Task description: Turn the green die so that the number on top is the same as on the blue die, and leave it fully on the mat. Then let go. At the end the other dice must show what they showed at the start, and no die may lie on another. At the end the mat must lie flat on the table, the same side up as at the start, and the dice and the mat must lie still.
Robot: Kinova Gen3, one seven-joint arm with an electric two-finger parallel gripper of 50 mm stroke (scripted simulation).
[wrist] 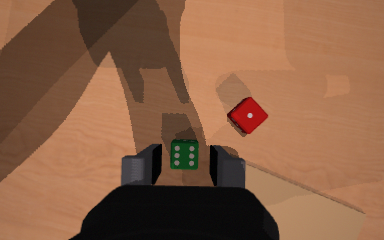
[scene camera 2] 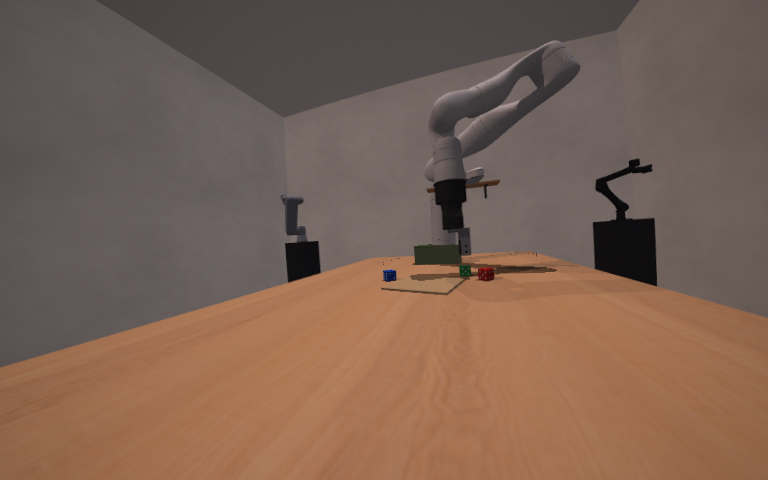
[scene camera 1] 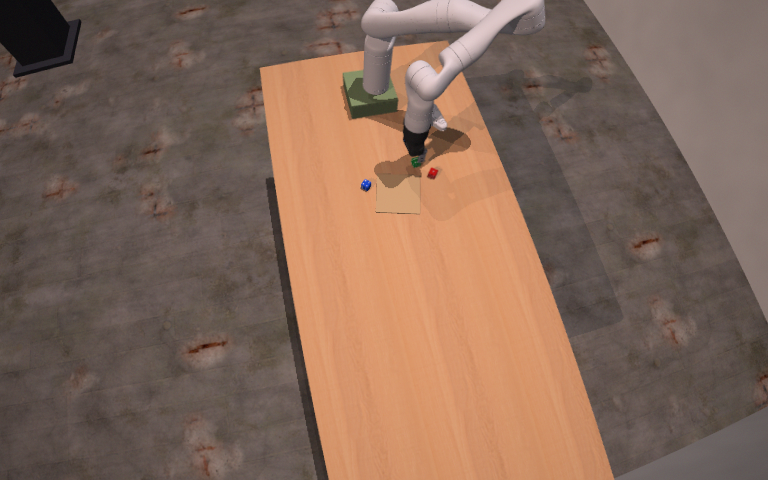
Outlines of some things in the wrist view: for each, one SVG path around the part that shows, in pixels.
My gripper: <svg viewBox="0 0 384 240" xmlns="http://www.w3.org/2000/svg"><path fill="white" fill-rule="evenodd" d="M69 239L280 240L278 225L272 215L252 192L245 189L246 161L244 159L233 158L220 145L210 145L209 173L214 186L217 187L155 185L162 169L162 144L151 144L138 154L126 155L121 159L121 186L112 190L88 212L82 221L80 233Z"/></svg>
A red die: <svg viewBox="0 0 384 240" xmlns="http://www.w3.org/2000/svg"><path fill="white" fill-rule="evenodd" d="M247 97L238 103L227 114L227 117L242 133L251 134L268 118L268 114L252 97Z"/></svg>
A green die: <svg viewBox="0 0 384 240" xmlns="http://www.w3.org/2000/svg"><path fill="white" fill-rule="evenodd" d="M174 139L171 142L170 168L197 170L198 141Z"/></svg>
